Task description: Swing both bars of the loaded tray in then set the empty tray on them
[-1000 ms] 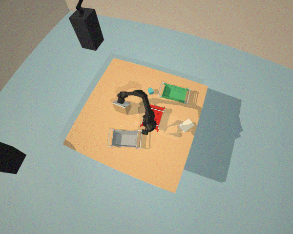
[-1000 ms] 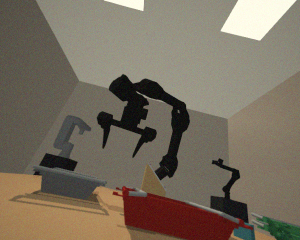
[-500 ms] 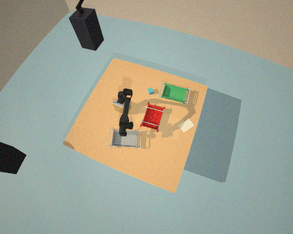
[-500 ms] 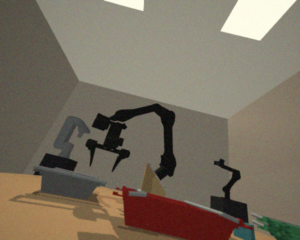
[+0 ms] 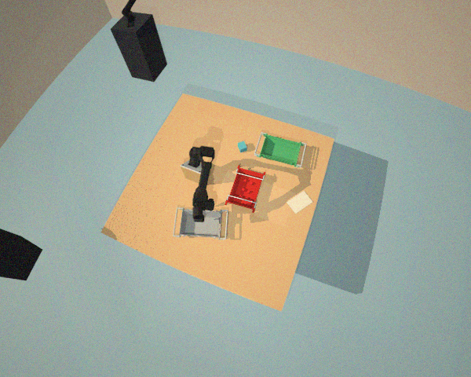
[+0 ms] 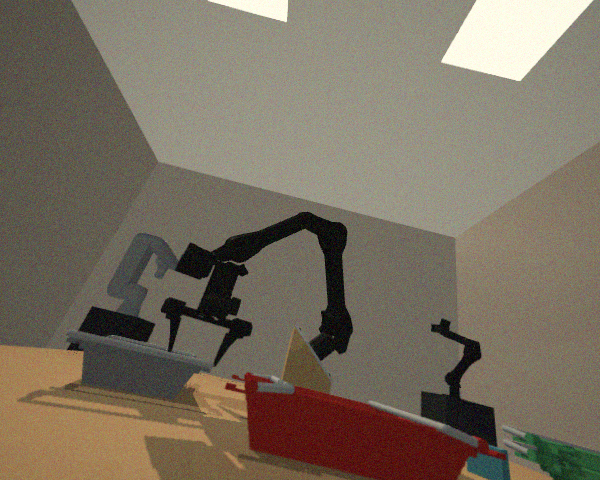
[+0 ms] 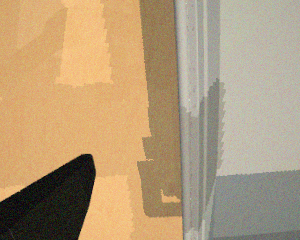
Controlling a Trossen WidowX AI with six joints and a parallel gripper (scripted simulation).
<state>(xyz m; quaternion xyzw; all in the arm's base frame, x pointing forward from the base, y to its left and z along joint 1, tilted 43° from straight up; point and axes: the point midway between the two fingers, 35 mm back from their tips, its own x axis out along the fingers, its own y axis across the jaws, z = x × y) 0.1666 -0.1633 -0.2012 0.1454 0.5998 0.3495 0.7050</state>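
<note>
Right now the grey tray is 2 cm ahead of my gripper tip, 8 cm to the right of it and 1 cm below it. Round my gripper tip: teal block 6 cm ahead, 56 cm to the left, 3 cm below; then flat piece 57 cm ahead, 31 cm to the left, 5 cm below.
</note>
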